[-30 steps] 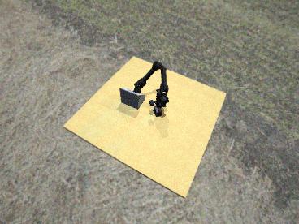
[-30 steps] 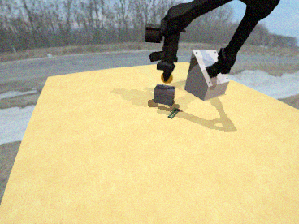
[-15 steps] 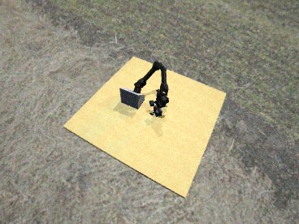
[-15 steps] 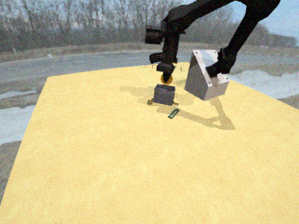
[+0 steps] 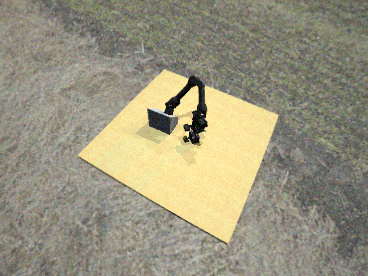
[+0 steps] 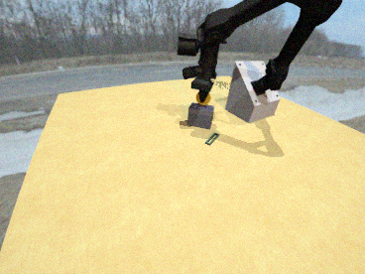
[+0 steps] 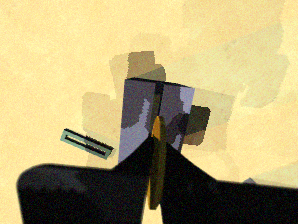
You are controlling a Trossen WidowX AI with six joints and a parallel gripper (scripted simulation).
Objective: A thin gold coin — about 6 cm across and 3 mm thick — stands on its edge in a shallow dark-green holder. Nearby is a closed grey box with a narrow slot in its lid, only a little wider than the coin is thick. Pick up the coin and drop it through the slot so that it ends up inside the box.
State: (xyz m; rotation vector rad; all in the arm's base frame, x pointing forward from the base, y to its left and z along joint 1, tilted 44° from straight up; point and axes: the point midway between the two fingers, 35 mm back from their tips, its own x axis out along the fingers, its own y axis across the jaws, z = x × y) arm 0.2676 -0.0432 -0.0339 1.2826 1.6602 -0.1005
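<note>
My gripper tip is 20 mm below the gold coin.
</note>
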